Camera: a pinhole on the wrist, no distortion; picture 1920 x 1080 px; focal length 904.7 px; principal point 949.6 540.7 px. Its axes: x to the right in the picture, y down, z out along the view. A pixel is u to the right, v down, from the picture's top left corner.
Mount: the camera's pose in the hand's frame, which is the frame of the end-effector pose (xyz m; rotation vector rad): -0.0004 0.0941 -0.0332 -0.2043 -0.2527 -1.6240
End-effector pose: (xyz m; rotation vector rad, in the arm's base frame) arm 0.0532 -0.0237 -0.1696 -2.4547 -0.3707 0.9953
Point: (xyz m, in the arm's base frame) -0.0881 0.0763 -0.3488
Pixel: 1597.2 783.0
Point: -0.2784 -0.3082 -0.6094
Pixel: 614.8 382.3
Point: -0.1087 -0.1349 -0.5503
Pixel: 763.4 695.3
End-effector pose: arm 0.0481 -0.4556 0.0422 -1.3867 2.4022 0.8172
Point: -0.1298 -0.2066 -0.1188
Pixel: 938.3 532.6
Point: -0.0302 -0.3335 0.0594
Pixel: 999.4 66.3
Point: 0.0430 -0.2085 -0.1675
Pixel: 1425.7 378.4
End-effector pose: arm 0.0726 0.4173 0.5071 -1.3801 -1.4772 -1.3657
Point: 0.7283 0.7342 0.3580
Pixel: 498.5 232.3
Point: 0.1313 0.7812 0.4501
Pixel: 1456.4 651.9
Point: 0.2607 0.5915 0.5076
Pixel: 953.8 581.1
